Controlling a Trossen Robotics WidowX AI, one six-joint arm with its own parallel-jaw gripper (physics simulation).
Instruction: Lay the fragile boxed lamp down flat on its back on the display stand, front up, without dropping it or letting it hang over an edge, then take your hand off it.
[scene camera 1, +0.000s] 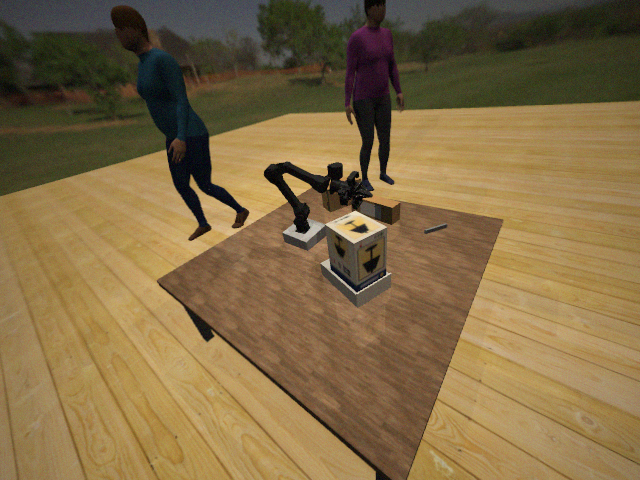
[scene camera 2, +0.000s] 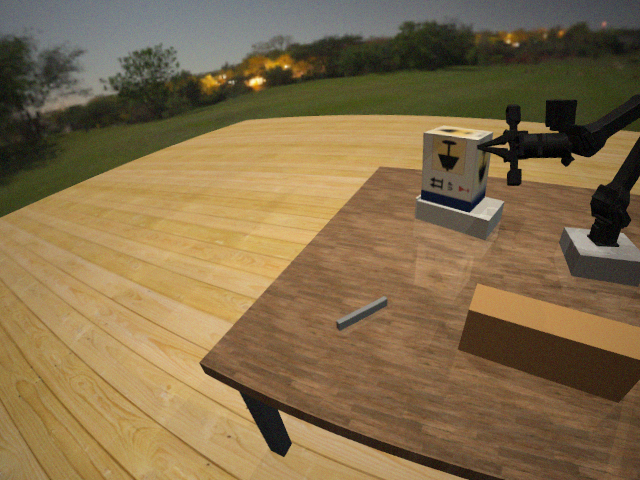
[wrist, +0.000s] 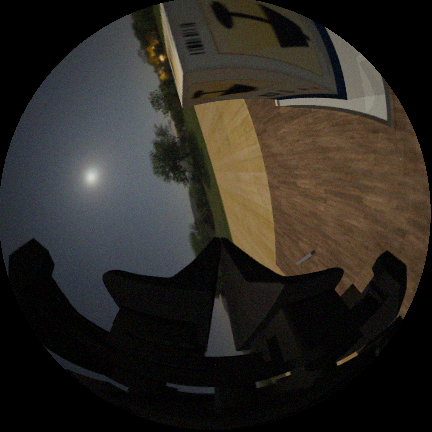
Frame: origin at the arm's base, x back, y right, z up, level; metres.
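Where they show: gripper, fingertip midpoint: (scene camera 1: 372, 195) (scene camera 2: 477, 147) (wrist: 218, 242); arm's base at its link origin: (scene camera 1: 302, 229) (scene camera 2: 602, 241).
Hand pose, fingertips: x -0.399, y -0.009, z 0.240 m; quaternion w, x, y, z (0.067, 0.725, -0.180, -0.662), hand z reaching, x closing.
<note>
Things, the pixels of their top centre, and the offset from my fingertips. Level surfaces: height alone.
- long brown box at its top centre: (scene camera 2: 556, 319) (scene camera 1: 374, 198) dy -0.361, dx +0.116, dz -0.196 m
- table at its surface level: dz -0.306 m
- smaller brown box at its top centre: (scene camera 1: 340, 181) dy -0.453, dx +0.375, dz -0.146 m
- thin grey bar at its top centre: (scene camera 2: 362, 309) (wrist: 302, 259) (scene camera 1: 436, 226) dy -0.290, dx -0.243, dz -0.284 m
The boxed lamp (scene camera 1: 356, 253) (scene camera 2: 448, 165) (wrist: 270, 40), a white carton with lamp pictures and a blue lower band, stands upright on the display stand (scene camera 1: 374, 292) (scene camera 2: 449, 217) (wrist: 376, 97), a low light-grey block. A strip of the stand's top shows beside the carton in scene camera 2. My gripper (scene camera 1: 369, 194) (scene camera 2: 480, 147) (wrist: 218, 242) is shut and empty, level and raised near the carton's upper part. Its tips overlap the carton's edge in scene camera 2, but the wrist view shows the carton off to one side, apart from the fingers.
A long brown box (scene camera 1: 390, 210) (scene camera 2: 547, 343) lies on the table (scene camera 1: 310, 330) (scene camera 2: 392, 372) (wrist: 340, 175). A smaller brown box (scene camera 1: 330, 201) stands behind the arm. A thin grey bar (scene camera 1: 435, 228) (scene camera 2: 361, 313) (wrist: 306, 257) lies near the table's edge. Two people stand beyond the table.
</note>
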